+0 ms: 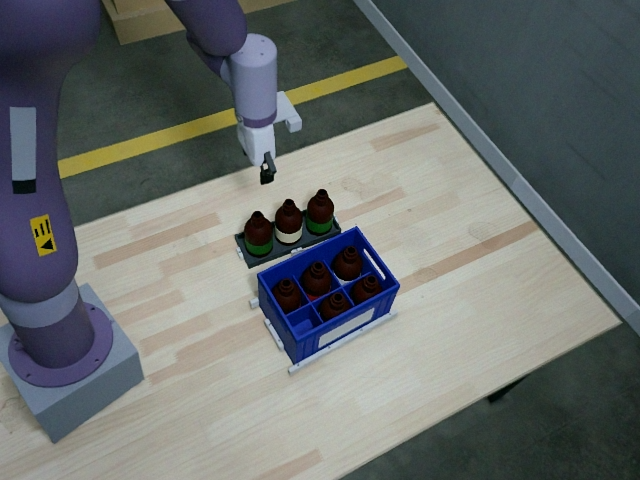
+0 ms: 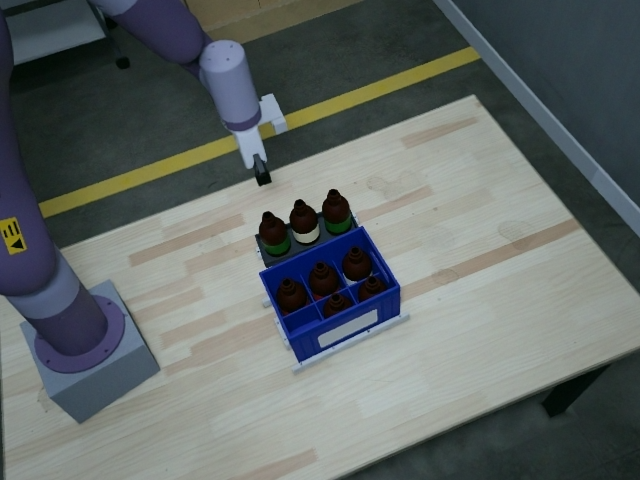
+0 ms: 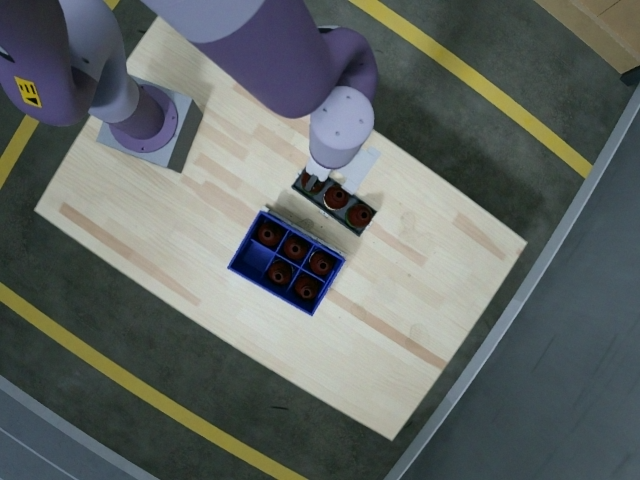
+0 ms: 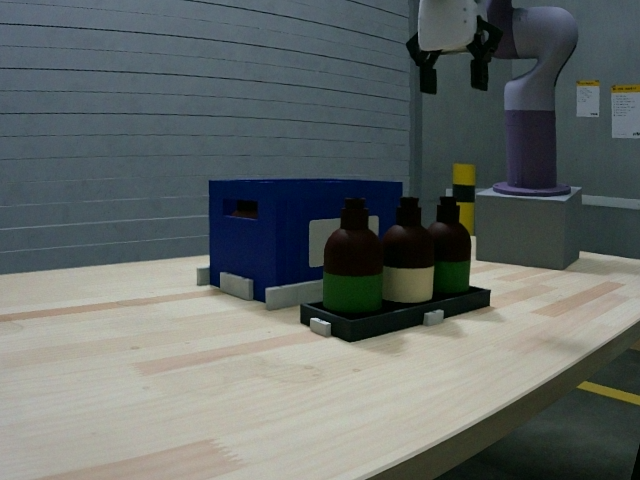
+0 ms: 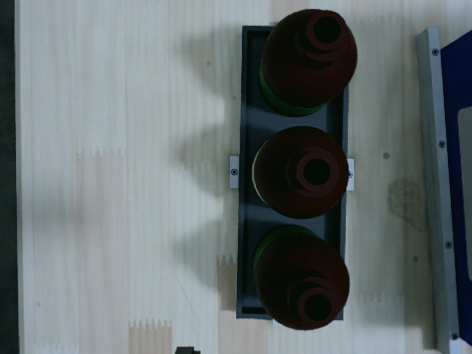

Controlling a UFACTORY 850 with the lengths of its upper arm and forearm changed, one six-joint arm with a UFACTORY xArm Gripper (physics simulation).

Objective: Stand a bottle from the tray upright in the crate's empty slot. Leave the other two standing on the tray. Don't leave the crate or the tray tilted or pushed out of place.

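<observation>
Three brown bottles stand upright on the dark tray (image 1: 275, 253) (image 4: 372, 328) (image 5: 250, 120): a green-labelled bottle (image 1: 258, 235) (image 4: 450, 248) (image 5: 302, 275) at the robot-base end, a cream-labelled bottle (image 1: 288, 222) (image 4: 408, 258) (image 5: 300, 172) in the middle, and another green-labelled bottle (image 1: 320, 211) (image 4: 353, 263) (image 5: 310, 65) at the far end. The blue crate (image 1: 276, 316) (image 3: 270, 290) (image 4: 242, 248) stands level beside the tray; its empty slot (image 1: 305, 325) (image 3: 255, 255) is the base-end corner away from the tray. My gripper (image 4: 453, 82) is open, fingers down, high above the tray's base-end part.
Several brown bottles fill the crate's other slots. Pale stop strips (image 1: 341, 343) (image 5: 440, 200) edge the crate, and small clips (image 4: 320, 326) (image 5: 234, 172) touch the tray. The robot's grey base block (image 1: 98, 392) (image 4: 527, 232) stands on the wooden table (image 1: 439, 361). A grey wall (image 4: 129, 129) rises beyond the crate.
</observation>
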